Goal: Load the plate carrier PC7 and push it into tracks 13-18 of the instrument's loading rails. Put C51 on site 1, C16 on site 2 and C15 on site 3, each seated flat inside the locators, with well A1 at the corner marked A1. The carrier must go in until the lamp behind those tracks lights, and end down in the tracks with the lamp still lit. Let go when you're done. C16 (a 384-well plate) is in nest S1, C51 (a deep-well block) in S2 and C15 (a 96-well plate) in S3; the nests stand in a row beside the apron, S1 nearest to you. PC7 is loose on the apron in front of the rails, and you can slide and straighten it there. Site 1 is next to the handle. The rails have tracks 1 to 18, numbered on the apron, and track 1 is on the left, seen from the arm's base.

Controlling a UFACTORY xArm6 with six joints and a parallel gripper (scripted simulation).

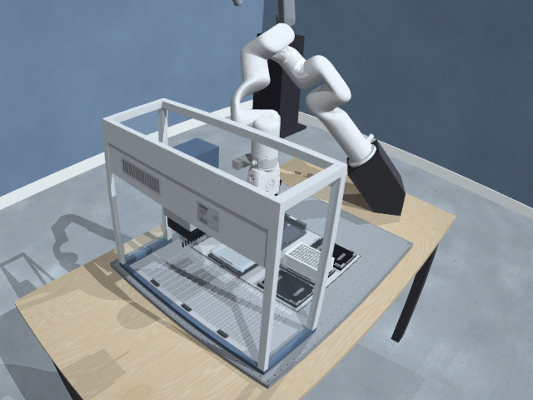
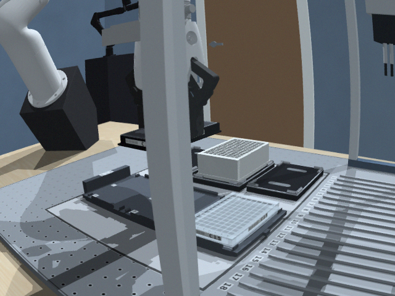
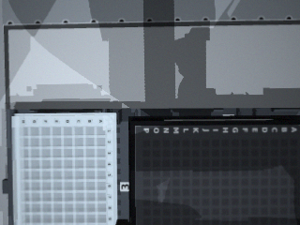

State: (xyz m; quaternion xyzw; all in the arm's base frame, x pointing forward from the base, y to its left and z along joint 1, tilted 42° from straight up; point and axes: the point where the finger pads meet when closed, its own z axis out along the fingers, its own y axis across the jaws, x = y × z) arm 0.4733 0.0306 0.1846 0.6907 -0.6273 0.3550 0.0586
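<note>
My gripper is now 120 mm above the black carrier PC7 and 10 mm past it. From my hand the other things lie so: black 384-well plate C16 (10 mm below); white frame post (220 mm to the right, 190 mm ahead, 110 mm above).
</note>
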